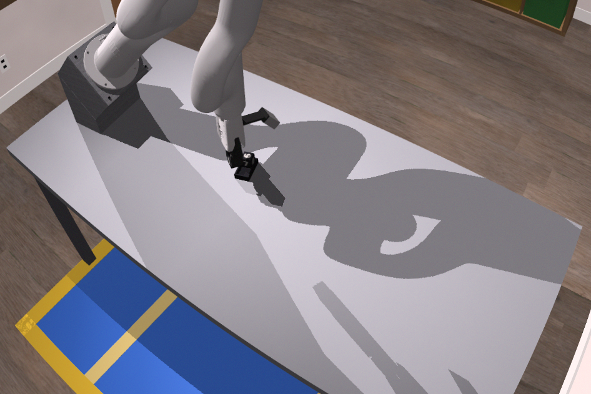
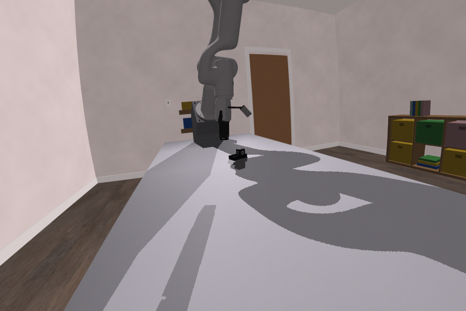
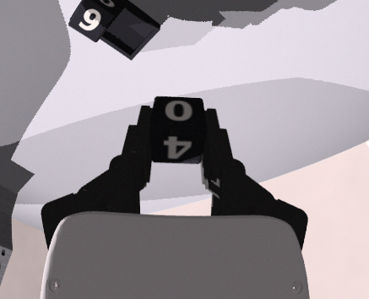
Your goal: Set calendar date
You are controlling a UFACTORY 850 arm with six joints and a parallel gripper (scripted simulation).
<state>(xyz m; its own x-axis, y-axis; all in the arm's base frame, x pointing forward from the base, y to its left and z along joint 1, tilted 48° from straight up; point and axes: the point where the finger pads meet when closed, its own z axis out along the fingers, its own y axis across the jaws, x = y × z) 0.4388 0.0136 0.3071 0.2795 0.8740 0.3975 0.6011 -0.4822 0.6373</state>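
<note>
Now: the black tray 4 cm behind my hand, 6 cm to the left of it and 12 cm below it. Round my hand: black number cube 1 cm below.
</note>
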